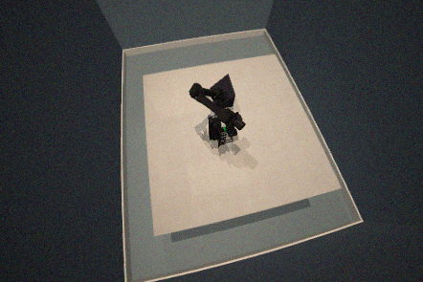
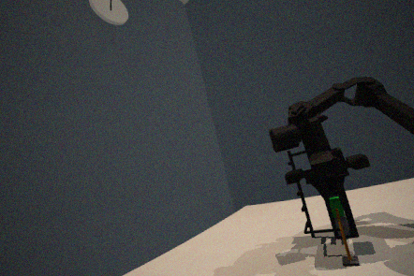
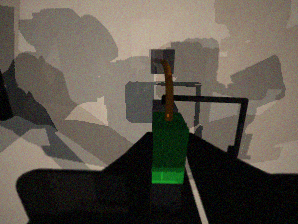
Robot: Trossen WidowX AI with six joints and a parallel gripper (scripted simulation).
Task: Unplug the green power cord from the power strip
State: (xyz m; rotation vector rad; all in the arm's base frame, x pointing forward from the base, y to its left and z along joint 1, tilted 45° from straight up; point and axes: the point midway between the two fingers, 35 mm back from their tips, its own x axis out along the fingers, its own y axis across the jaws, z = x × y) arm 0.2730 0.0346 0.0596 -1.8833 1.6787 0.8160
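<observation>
The green plug lies 3 cm to the right of my gripper tip and 1 cm ahead of it.
</observation>
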